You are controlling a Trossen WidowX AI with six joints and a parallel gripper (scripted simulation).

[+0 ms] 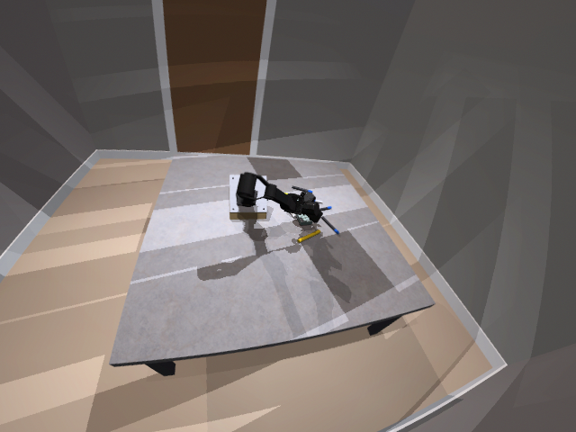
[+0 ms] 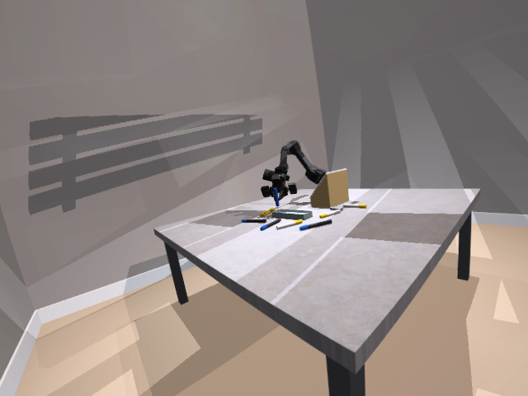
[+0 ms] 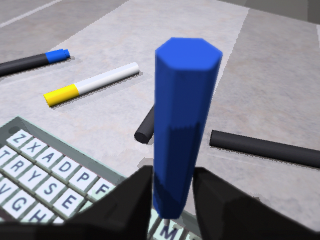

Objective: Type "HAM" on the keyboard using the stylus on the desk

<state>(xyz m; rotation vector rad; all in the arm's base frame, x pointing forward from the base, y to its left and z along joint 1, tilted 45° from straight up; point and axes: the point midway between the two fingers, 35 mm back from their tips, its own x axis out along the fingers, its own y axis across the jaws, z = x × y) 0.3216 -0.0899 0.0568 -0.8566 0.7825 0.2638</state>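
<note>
Now: gripper tip 2 cm above the blue stylus. The rest, counted from my gripper tip: M key 7 cm below.
</note>
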